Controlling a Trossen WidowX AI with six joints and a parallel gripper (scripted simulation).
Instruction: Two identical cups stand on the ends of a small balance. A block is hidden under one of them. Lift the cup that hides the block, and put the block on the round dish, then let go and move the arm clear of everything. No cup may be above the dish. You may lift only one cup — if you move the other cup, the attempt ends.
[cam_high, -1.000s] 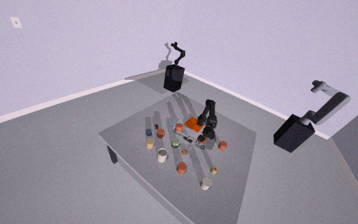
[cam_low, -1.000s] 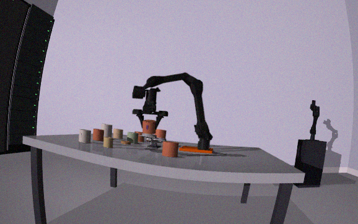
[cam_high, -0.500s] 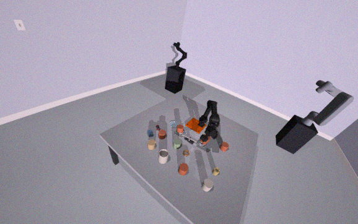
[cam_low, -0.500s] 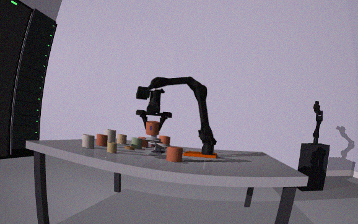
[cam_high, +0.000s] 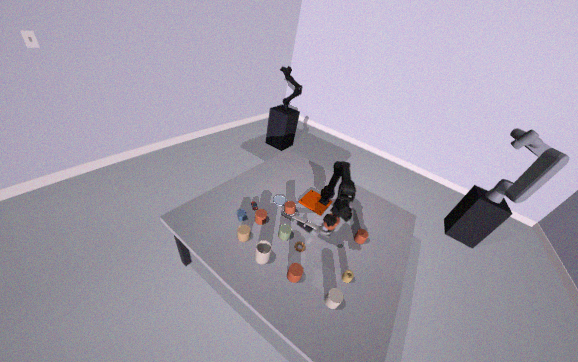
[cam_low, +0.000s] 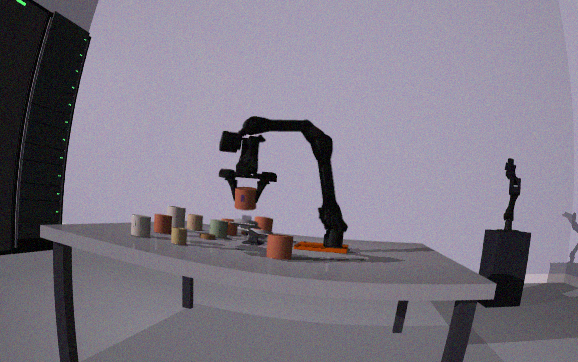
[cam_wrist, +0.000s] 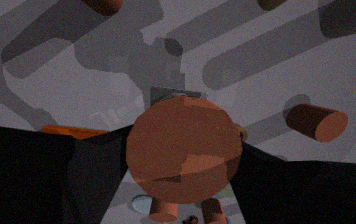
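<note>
The grey block is 1 cm behind my gripper tip, 2 cm to the right of it and 6 cm below it. Also, from my gripper tip: balance: 14 cm to the right, 12 cm below; then pale round dish: 8 cm behind, 39 cm to the right, 15 cm below; then balance beam: 1 cm behind, 14 cm to the right, 11 cm below.
</note>
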